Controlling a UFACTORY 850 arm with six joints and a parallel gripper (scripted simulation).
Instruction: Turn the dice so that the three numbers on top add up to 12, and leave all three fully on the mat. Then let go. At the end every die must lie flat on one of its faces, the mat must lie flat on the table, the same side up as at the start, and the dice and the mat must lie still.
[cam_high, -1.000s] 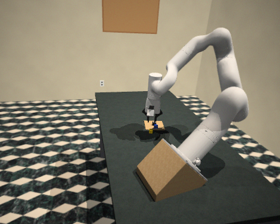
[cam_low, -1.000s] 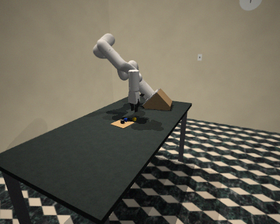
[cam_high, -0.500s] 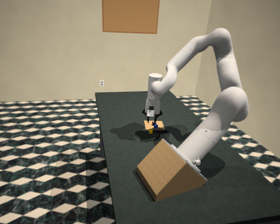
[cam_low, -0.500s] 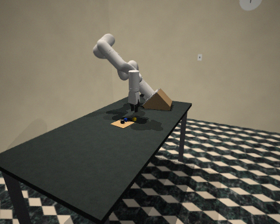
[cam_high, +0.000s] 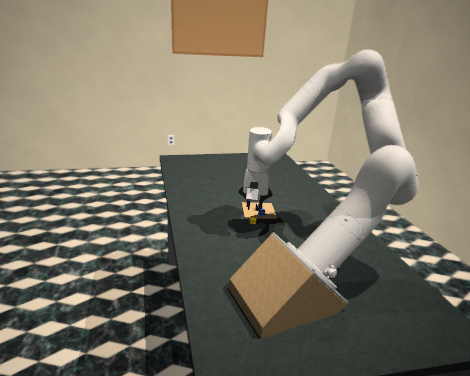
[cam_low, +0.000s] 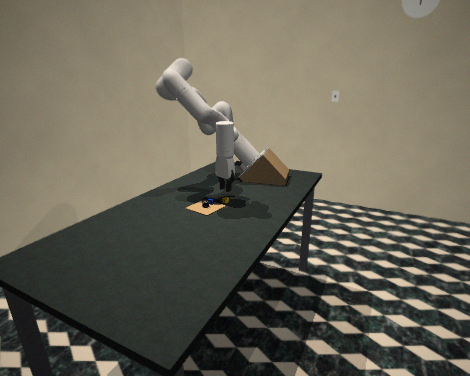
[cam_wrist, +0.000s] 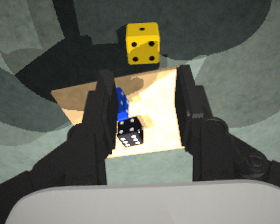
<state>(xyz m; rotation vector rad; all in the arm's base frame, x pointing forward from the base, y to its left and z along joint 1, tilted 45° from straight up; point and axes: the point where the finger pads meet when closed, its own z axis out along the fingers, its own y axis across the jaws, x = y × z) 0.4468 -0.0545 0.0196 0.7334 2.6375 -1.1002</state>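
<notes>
The yellow die is 70 mm below my hand. Round my hand: tan mat 90 mm ahead, 80 mm to the right, 80 mm below; blue die 70 mm below, 60 mm to the right, 40 mm ahead; black die 90 mm ahead, 80 mm to the right, 70 mm below.
</notes>
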